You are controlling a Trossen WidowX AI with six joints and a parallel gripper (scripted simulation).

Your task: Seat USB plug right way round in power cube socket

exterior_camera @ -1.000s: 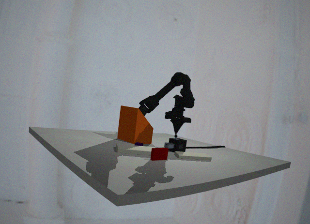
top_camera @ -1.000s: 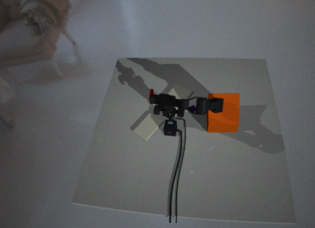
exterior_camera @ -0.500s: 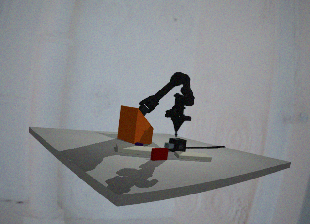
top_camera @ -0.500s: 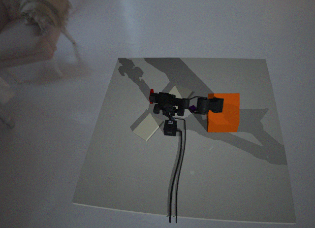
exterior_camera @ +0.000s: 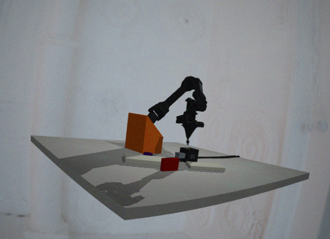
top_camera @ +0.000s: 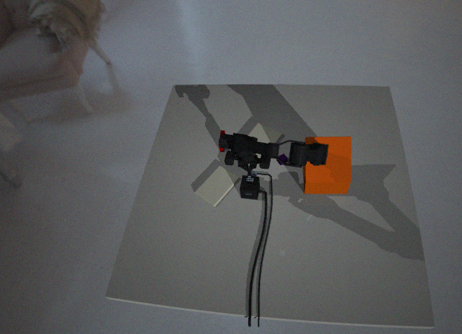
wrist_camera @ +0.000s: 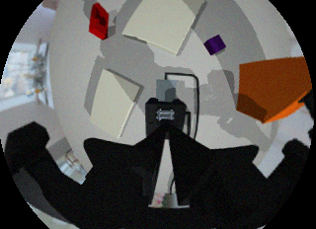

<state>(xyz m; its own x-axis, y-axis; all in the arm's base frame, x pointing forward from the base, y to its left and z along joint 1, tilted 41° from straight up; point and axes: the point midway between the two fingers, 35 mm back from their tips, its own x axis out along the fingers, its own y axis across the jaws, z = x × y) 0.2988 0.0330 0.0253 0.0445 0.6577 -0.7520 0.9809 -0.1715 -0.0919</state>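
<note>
Right now the grey USB plug is 2 cm below my gripper tip. Round my gripper tip: purple piece: 15 cm behind, 14 cm to the right, 12 cm below; red block: 27 cm to the right, 14 cm ahead, 10 cm below.
</note>
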